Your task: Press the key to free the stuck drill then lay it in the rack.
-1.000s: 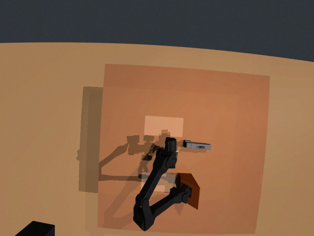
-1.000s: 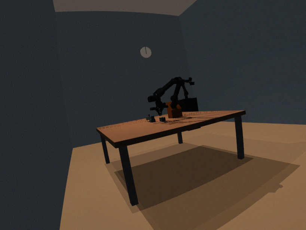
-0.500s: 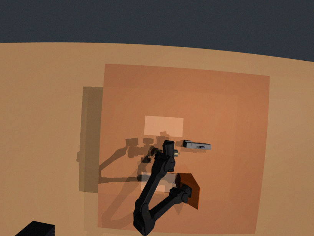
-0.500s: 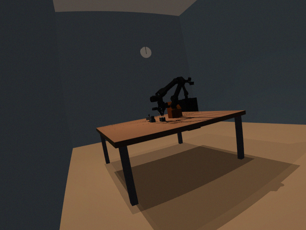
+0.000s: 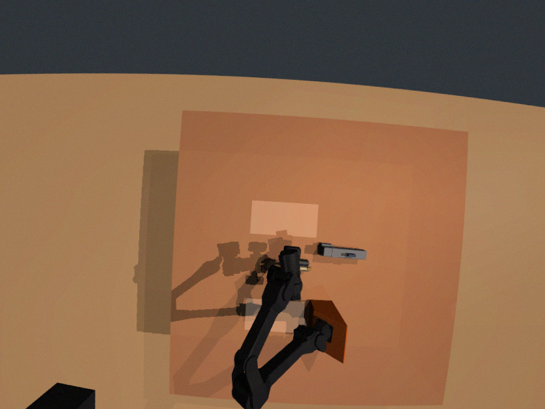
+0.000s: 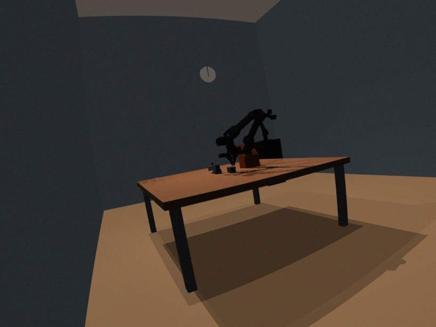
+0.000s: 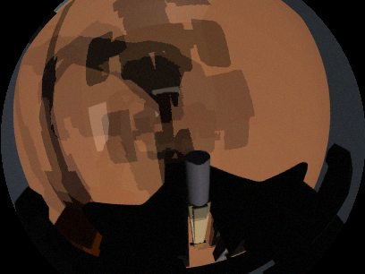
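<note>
The dark block lies 50 mm to the right of my gripper tip and 30 mm below it. The rest, counted from my gripper tip: drill: 40 mm to the right, 30 mm above.
</note>
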